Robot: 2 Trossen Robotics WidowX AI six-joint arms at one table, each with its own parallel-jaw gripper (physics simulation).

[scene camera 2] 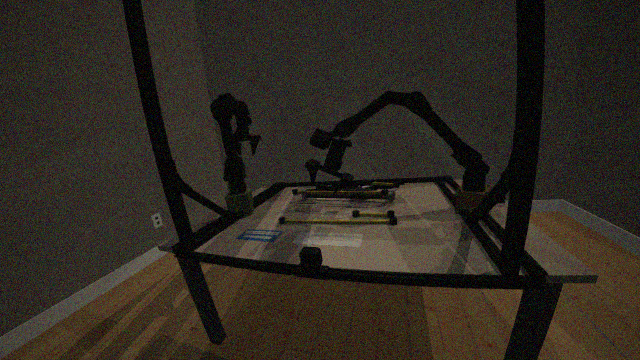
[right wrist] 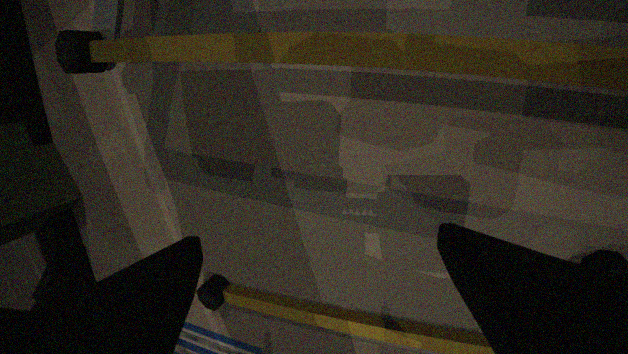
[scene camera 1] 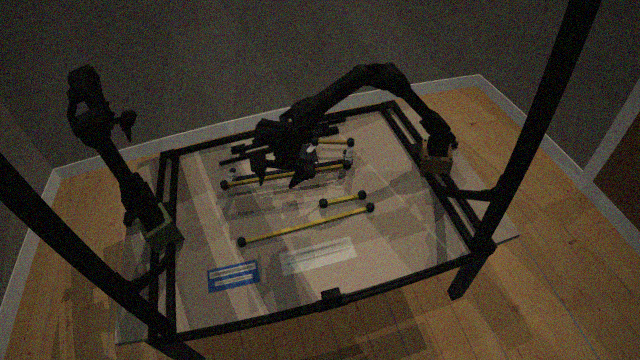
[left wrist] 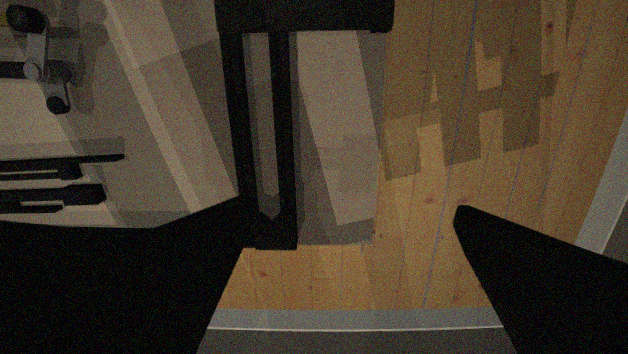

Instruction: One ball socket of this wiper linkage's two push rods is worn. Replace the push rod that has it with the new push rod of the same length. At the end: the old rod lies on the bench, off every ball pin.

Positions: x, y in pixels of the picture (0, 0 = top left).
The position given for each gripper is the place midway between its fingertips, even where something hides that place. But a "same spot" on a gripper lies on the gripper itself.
The right gripper shows in scene camera 2 (322, 191), in the right wrist view and in scene camera 1; in the left wrist view it is out of frame. The same spot on the right gripper: (right wrist: 513, 292) is (scene camera 1: 293, 177). The same spot on a white label: (scene camera 1: 338, 250) is (scene camera 2: 347, 239).
